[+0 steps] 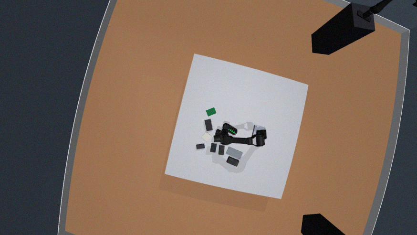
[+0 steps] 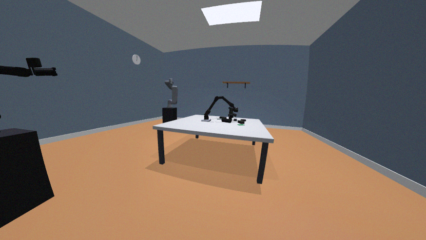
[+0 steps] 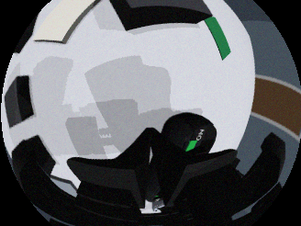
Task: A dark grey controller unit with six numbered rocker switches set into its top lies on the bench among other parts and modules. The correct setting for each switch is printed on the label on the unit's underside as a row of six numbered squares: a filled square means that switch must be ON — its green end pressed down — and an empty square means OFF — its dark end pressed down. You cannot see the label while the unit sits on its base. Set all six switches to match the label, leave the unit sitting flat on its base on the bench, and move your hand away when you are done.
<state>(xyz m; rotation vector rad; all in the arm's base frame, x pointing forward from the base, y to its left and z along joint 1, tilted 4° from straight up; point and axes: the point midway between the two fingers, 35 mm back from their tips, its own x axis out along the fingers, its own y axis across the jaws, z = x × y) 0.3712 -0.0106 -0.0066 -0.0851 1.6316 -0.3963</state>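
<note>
Right now my gripper tip is 170 mm short of the cream square and 70 mm to the right of it. The rest, counted from my gripper tip: green card 180 mm to the right, 130 mm ahead, 10 mm below; grey plate 230 mm to the left, 120 mm behind.
</note>
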